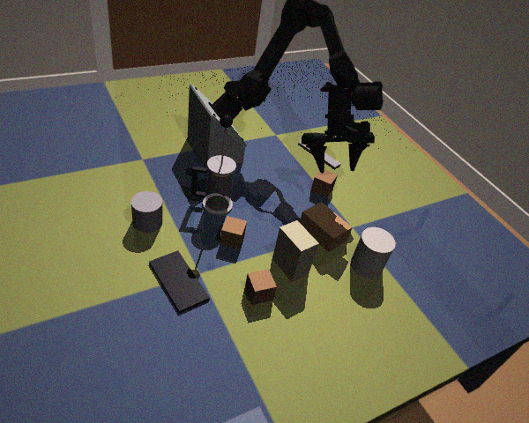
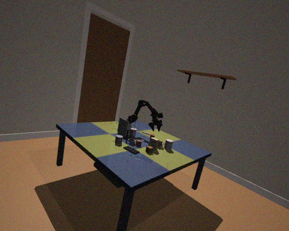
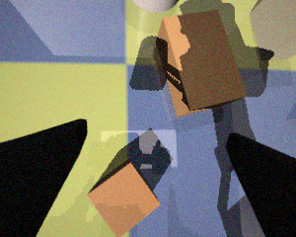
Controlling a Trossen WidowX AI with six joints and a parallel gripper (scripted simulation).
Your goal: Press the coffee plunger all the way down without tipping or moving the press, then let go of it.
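The coffee press lies 130 mm behind my gripper tip, 290 mm to the right of it and 10 mm above it. Round my gripper tip: flat white bar 190 mm behind, 120 mm to the left, 110 mm below; then tall cream block 140 mm ahead, 220 mm to the right, 60 mm below; then orange block 80 mm ahead, 80 mm to the right, 90 mm below.
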